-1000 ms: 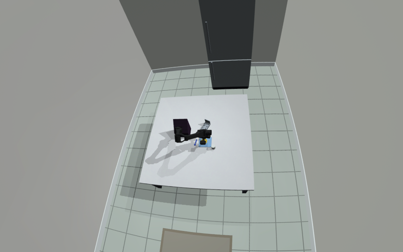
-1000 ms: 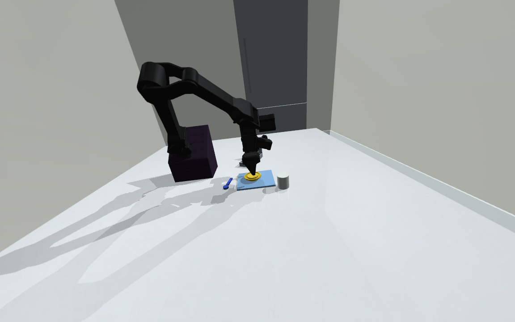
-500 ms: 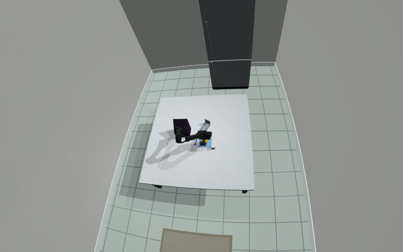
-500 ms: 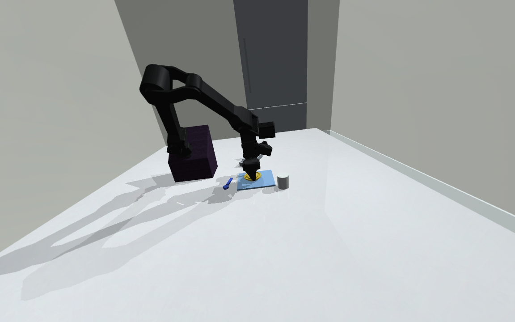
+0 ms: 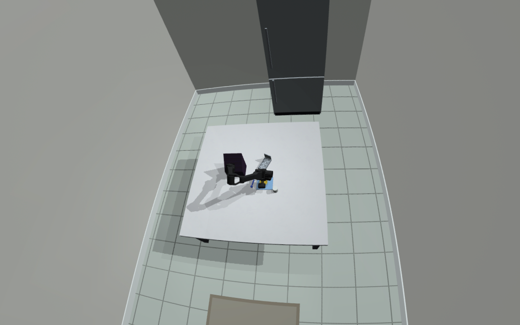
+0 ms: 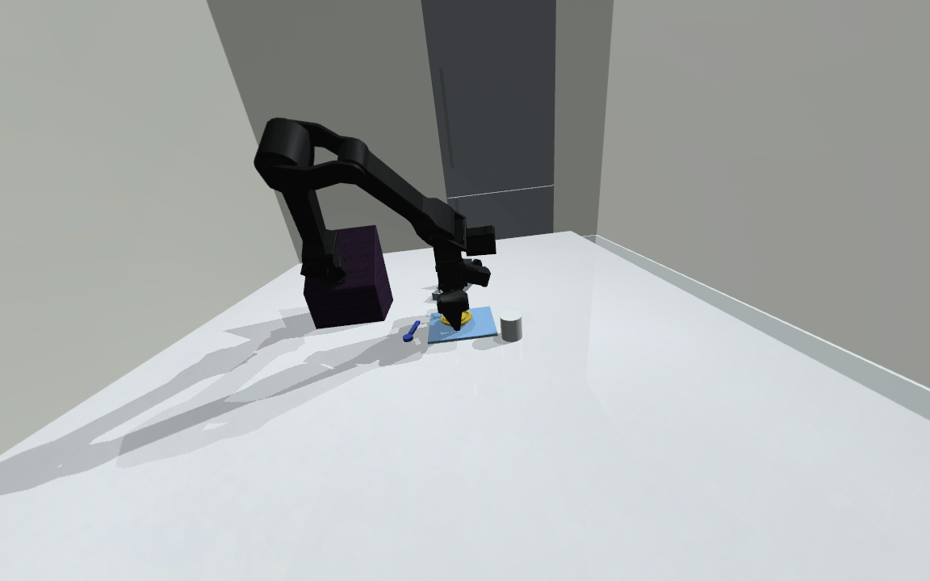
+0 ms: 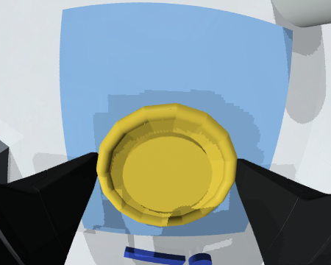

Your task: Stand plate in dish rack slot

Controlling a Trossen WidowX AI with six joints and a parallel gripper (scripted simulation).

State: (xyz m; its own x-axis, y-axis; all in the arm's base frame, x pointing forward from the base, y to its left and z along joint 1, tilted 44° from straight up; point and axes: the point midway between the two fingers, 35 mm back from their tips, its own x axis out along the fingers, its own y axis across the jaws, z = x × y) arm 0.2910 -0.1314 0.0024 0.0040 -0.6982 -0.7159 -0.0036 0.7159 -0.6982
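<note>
Right now the blue mat is 10 mm ahead of my gripper tip and 10 mm below it. Also, from my gripper tip: blue spoon 110 mm behind, 20 mm to the right; yellow plate 10 mm above; cup 110 mm ahead, 80 mm to the right, 20 mm above.
</note>
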